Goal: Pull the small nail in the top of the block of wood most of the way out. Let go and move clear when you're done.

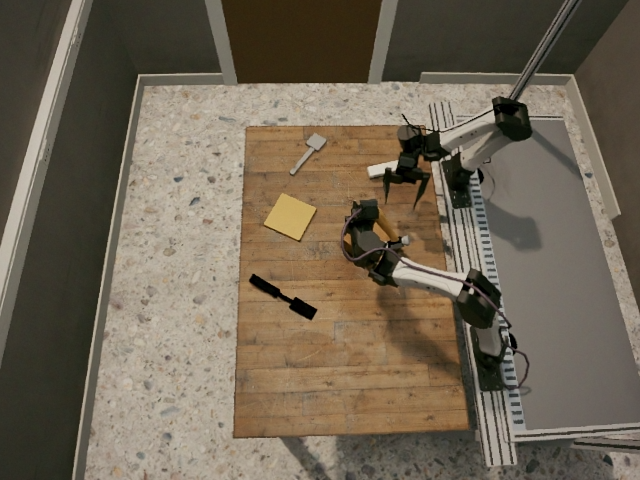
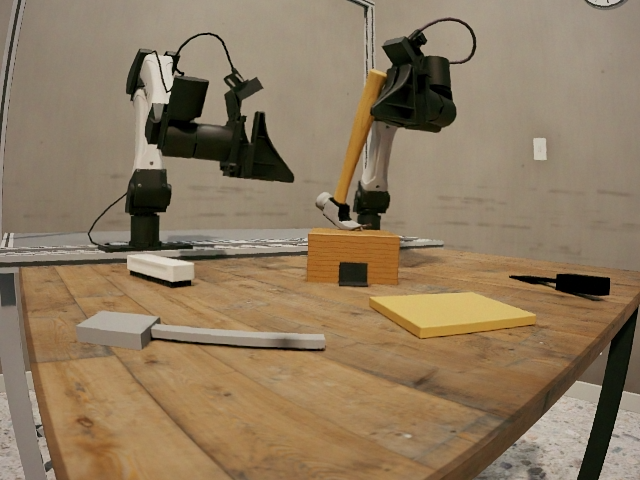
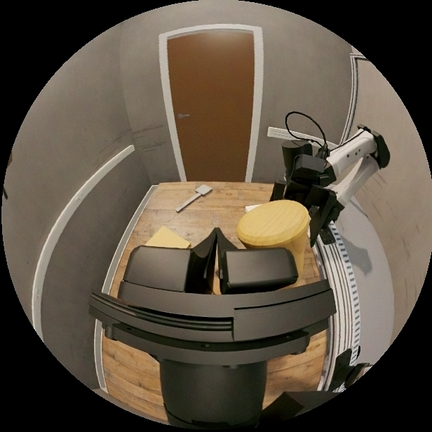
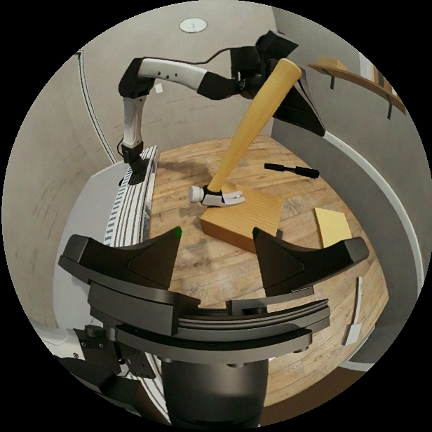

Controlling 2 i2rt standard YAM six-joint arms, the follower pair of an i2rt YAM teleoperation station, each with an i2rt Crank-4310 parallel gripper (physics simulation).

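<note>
A hammer with a yellow wooden handle stands tilted on its head, claw on top of the wooden block. The nail is too small to make out clearly at the claw. My left gripper is shut and empty, high above the block. Its fingers are close beside the upper handle, not around it; contact is unclear. My right gripper is open and empty, raised above the table, apart from the hammer.
A yellow square slab, a grey paddle-like tool and a black tool lie on the table. A white brush-like block lies by my right arm. A small dark bracket sits against the block.
</note>
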